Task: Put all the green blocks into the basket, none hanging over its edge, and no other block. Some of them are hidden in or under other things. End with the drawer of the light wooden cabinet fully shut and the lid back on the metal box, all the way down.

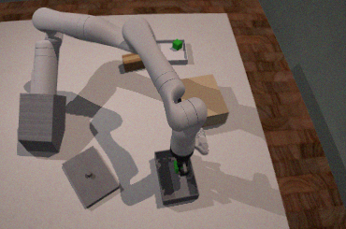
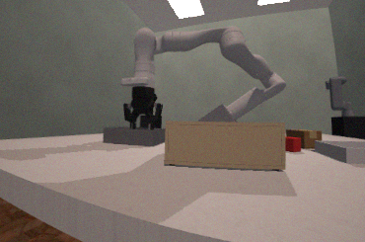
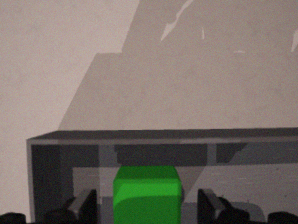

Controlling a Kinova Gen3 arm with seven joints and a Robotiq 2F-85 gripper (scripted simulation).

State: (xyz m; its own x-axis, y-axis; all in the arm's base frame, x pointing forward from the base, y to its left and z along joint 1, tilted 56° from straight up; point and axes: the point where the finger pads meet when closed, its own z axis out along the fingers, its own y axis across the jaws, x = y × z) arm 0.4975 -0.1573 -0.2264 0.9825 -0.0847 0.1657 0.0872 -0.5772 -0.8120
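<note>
Now: the metal box 3 cm to the right of my hand, 2 cm below it and 2 cm behind it. From my hand the other things lie so: cardboard box: 52 cm to the left, 15 cm behind, 1 cm below; light wooden cabinet: 26 cm to the left, 10 cm ahead, 1 cm below; red block: 45 cm to the left, 4 cm behind, 3 cm below.
</note>
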